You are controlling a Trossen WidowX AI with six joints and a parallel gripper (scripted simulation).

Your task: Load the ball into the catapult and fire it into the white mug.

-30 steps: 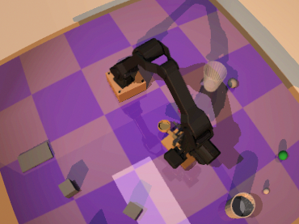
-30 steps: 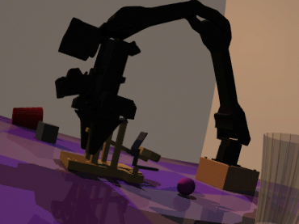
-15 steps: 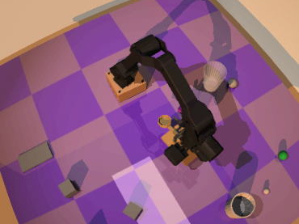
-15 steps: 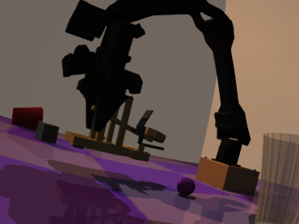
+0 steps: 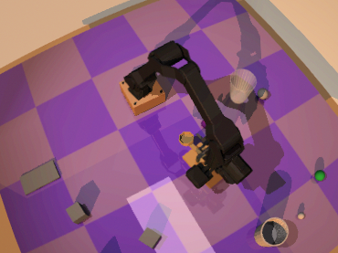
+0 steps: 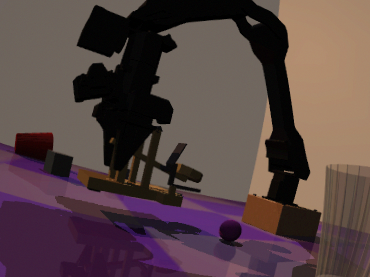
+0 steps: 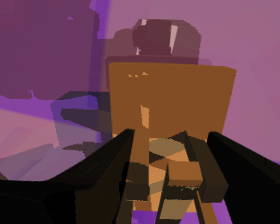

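Right now the purple ball is 15 cm behind my gripper tip, 11 cm to the left of it and 5 cm below it. The rest, counted from my gripper tip: white mug: 29 cm ahead, 3 cm below; then pale ball: 33 cm ahead, 13 cm to the left, 5 cm below; then catapult: 6 cm behind, 2 cm to the left, 2 cm above.
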